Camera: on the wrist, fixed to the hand. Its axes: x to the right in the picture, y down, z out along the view.
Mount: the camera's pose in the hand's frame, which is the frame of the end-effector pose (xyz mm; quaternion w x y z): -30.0 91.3 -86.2 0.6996 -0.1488 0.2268 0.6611
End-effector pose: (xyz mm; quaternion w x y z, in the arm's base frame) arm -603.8 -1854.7 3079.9 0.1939 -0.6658 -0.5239 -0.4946
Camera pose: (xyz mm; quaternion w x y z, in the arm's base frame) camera -560.7 -1971.1 3115.3 0.4824 -0.7288 0.1912 -0.4468
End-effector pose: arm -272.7 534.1 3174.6 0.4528 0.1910 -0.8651 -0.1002
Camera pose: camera -208.2 629.5 3233.0 0.6076 -0.4829 -0.6139 0.1438
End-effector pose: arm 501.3 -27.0 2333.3 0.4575 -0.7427 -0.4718 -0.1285
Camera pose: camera 581.1 -126.0 2310.9 0.4015 -0.8704 0.2838 -0.0261
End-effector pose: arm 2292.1 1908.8 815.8 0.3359 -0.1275 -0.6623 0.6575
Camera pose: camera 2342.3 1967.6 712.4 0.0684 0.7261 0.4007 -0.5546
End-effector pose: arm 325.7 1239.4 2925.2 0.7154 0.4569 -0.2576 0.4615
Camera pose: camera 226.1 1317.8 2900.7 0.3218 -0.0618 -0.3887 0.8611
